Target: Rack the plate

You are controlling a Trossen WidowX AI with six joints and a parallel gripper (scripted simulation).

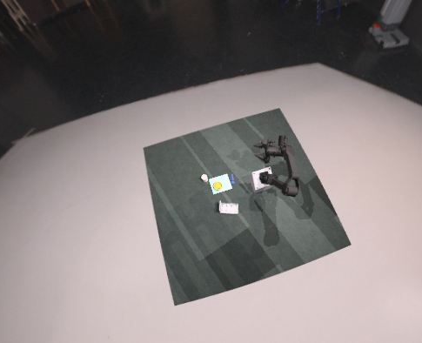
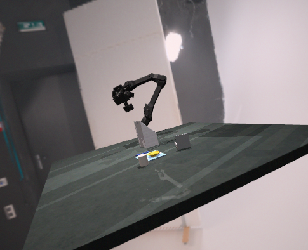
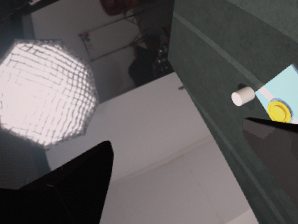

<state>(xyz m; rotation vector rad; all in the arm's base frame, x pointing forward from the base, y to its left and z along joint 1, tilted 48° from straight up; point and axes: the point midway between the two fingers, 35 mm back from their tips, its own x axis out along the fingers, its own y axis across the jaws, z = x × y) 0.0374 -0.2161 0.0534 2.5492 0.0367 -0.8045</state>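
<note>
My gripper tip is 27 cm short of the yellow plate, 6 cm to the right of it and 32 cm above it. The rest, counted from my gripper tip: blue utensil: 15 cm ahead, 3 cm to the left, 33 cm below; dish rack: 24 cm ahead, 25 cm to the left, 31 cm below; placemat: 25 cm ahead, 4 cm to the left, 33 cm below.
</note>
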